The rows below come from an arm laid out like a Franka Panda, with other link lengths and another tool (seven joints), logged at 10 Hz.
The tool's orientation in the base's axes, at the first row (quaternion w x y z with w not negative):
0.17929 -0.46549 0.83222 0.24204
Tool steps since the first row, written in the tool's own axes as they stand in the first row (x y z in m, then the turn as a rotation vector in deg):
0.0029 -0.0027 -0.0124 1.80 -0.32 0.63
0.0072 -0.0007 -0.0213 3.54 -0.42 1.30
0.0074 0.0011 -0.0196 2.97 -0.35 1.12
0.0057 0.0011 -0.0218 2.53 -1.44 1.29
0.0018 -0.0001 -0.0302 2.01 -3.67 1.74
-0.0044 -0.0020 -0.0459 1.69 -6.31 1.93
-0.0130 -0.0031 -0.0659 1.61 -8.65 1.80
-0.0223 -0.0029 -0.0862 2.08 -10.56 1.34
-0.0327 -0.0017 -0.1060 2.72 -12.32 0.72
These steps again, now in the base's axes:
0.0000 -0.0103 0.0080 -0.58 -1.02 -1.53
-0.0046 -0.0174 0.0135 -1.32 -1.88 -3.02
-0.0061 -0.0158 0.0124 -1.11 -1.56 -2.55
-0.0054 -0.0158 0.0151 0.06 -1.65 -2.72
-0.0030 -0.0185 0.0238 2.28 -2.04 -3.34
0.0006 -0.0240 0.0394 4.73 -2.90 -3.95
0.0044 -0.0300 0.0600 6.78 -3.97 -4.36
0.0074 -0.0351 0.0816 8.15 -5.41 -4.68
0.0101 -0.0387 0.1035 9.30 -7.00 -4.92

